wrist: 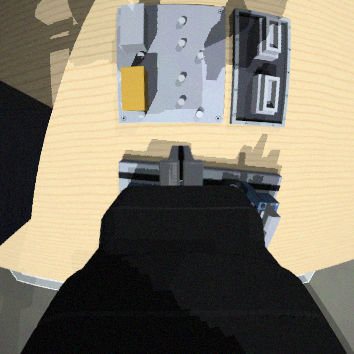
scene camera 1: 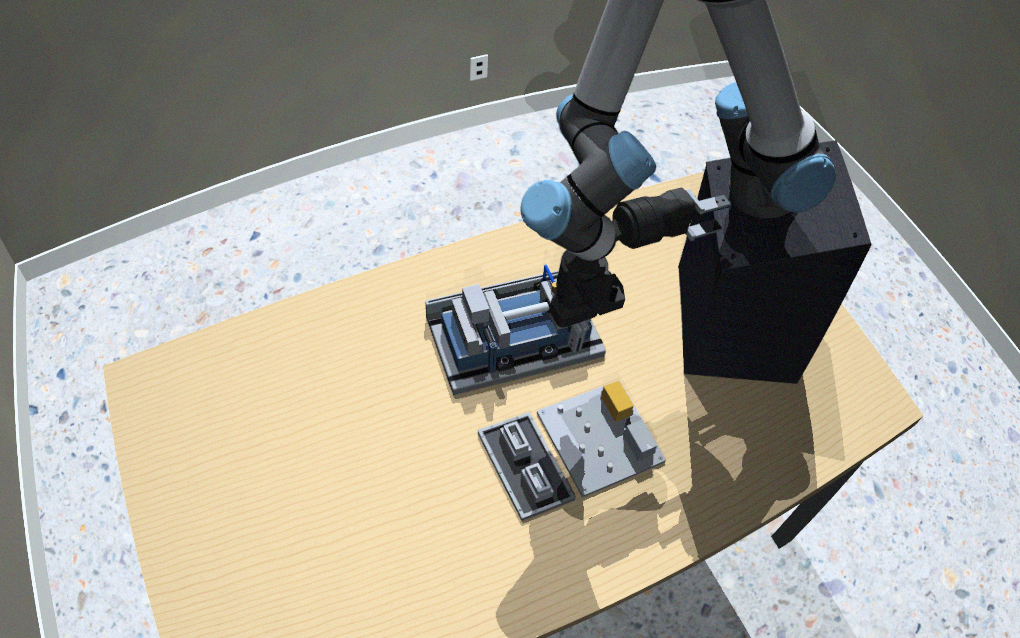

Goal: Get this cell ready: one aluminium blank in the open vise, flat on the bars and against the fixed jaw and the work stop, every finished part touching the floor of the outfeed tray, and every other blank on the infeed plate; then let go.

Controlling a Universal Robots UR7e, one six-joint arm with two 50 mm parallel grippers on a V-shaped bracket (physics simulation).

I see a yellow block (scene camera 1: 614,396).
The yellow block also shows in the wrist view (wrist: 134,81).
